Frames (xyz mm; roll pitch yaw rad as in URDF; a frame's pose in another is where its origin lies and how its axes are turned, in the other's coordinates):
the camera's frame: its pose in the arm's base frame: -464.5 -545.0 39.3 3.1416 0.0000 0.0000
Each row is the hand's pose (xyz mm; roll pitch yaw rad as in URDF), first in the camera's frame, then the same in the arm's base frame.
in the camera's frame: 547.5 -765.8 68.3 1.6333 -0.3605 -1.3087
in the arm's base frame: 83.0 220.8 -29.0 -1.5083 0.3605 1.3087
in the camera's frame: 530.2 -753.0 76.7 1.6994 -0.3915 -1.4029
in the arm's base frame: 65.7 208.0 -37.4 -1.4422 0.3915 1.4029
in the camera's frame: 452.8 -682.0 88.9 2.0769 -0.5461 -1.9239
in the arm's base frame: -11.7 137.0 -49.6 -1.0647 0.5461 1.9239
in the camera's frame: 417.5 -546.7 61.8 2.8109 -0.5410 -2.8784
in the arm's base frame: -47.0 1.7 -22.5 -0.3307 0.5410 2.8784
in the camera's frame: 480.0 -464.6 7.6 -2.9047 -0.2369 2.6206
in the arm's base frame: 15.5 -80.4 31.7 0.2369 0.2369 -2.6206
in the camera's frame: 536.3 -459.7 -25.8 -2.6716 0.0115 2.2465
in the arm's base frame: 71.8 -85.3 65.1 0.4700 -0.0115 -2.2465
